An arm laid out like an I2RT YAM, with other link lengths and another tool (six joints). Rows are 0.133 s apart.
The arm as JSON. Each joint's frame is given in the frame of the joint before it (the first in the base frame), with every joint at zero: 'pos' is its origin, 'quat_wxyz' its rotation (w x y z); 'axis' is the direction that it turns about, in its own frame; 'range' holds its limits. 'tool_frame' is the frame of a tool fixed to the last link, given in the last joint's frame.
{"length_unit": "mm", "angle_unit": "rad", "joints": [
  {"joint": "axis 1", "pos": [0.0, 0.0, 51.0], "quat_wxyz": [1.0, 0.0, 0.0, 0.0], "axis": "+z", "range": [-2.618, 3.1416]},
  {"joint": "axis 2", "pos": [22.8, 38.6, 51.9], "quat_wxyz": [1.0, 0.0, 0.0, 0.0], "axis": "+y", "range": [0.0, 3.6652]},
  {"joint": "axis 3", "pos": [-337.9, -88.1, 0.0], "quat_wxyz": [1.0, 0.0, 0.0, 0.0], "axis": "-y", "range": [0.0, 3.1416]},
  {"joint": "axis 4", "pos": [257.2, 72.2, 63.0], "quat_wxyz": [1.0, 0.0, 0.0, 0.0], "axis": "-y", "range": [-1.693, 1.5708]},
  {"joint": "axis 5", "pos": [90.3, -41.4, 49.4], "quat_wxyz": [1.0, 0.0, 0.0, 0.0], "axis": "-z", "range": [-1.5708, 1.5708]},
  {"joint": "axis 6", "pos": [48.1, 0.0, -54.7], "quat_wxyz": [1.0, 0.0, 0.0, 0.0], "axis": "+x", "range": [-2.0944, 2.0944]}
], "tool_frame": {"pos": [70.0, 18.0, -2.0], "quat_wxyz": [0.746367, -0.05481, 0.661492, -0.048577]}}
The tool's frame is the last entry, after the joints.
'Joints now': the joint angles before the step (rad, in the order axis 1, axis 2, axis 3, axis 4, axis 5, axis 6). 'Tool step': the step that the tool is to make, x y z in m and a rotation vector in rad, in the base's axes. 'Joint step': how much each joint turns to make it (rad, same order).
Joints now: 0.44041 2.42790 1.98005 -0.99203 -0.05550 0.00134
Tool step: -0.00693 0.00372 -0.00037 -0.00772 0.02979 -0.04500
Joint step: 0.01145 -0.00002 -0.00004 -0.02706 0.00076 0.05683
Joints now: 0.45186 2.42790 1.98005 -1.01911 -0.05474 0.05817
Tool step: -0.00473 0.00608 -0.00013 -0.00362 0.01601 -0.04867
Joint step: 0.01411 -0.00001 -0.00003 -0.01257 0.00229 0.06295
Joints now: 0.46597 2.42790 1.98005 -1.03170 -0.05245 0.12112
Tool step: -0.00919 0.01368 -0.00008 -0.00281 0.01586 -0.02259
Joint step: 0.02975 0.00002 0.00001 -0.01259 -0.00039 0.05263
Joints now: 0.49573 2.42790 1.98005 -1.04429 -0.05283 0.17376
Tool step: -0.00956 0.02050 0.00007 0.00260 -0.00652 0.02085
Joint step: 0.04158 0.00001 0.00001 0.00801 0.00267 0.02060
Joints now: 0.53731 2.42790 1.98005 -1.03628 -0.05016 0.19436
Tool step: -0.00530 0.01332 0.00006 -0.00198 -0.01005 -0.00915
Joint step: 0.02785 0.00001 0.00040 0.00876 0.01029 0.03625
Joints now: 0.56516 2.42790 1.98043 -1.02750 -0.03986 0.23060
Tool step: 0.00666 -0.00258 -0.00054 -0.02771 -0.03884 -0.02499
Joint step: -0.00039 0.00000 0.00000 0.01830 0.04653 0.01983
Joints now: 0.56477 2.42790 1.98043 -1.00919 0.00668 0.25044
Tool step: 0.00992 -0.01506 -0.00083 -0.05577 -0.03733 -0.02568
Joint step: -0.01792 0.00001 0.00003 0.00227 0.06752 0.00000
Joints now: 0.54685 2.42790 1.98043 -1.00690 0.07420 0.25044
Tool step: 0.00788 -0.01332 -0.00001 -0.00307 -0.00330 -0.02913
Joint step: -0.02670 0.00000 0.00000 0.00113 0.00458 0.00192
